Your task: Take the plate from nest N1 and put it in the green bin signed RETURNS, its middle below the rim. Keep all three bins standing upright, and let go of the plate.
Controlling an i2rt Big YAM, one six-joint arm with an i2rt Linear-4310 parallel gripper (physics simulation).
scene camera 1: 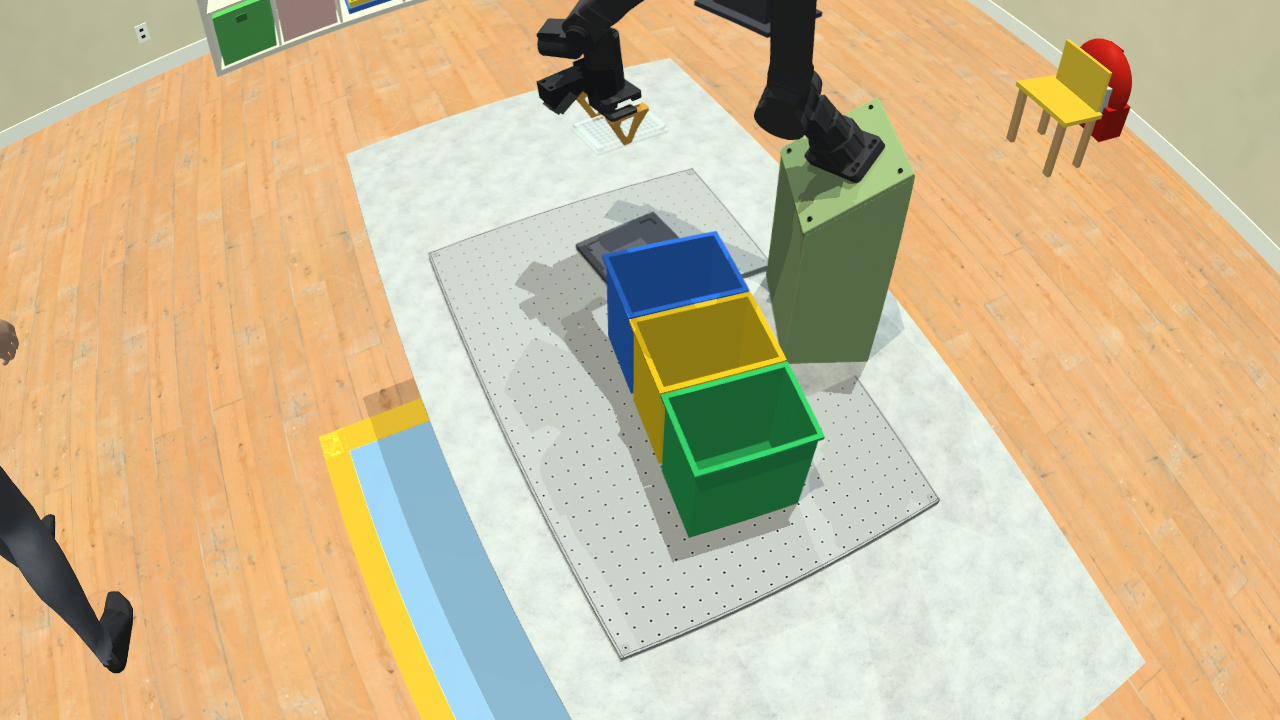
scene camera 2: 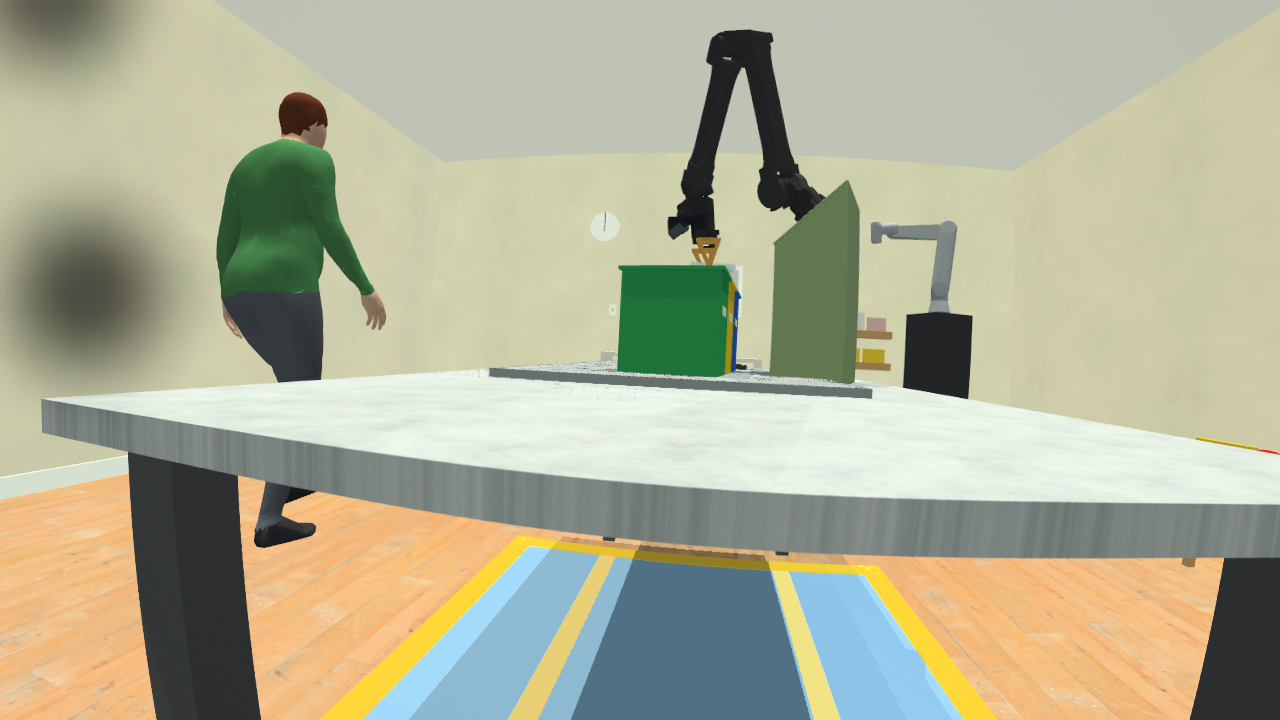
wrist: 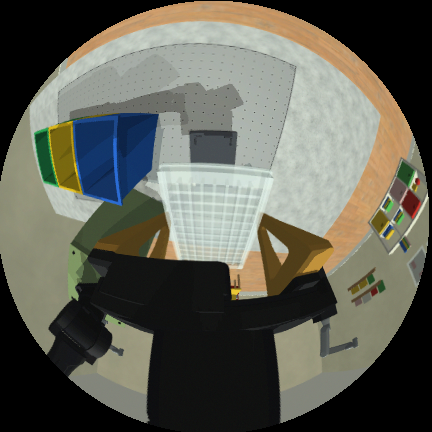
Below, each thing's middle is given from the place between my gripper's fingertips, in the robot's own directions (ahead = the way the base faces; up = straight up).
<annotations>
The gridded plate (scene camera 1: 596,133) is 10 mm behind my hand. Also, from my hand: blue bin (scene camera 1: 649,279) 90 mm ahead, 220 mm to the left, 190 mm below; yellow bin (scene camera 1: 680,348) 150 mm ahead, 340 mm to the left, 190 mm below; dark nest (scene camera 1: 631,234) 30 mm behind, 20 mm to the left, 270 mm below.
</annotations>
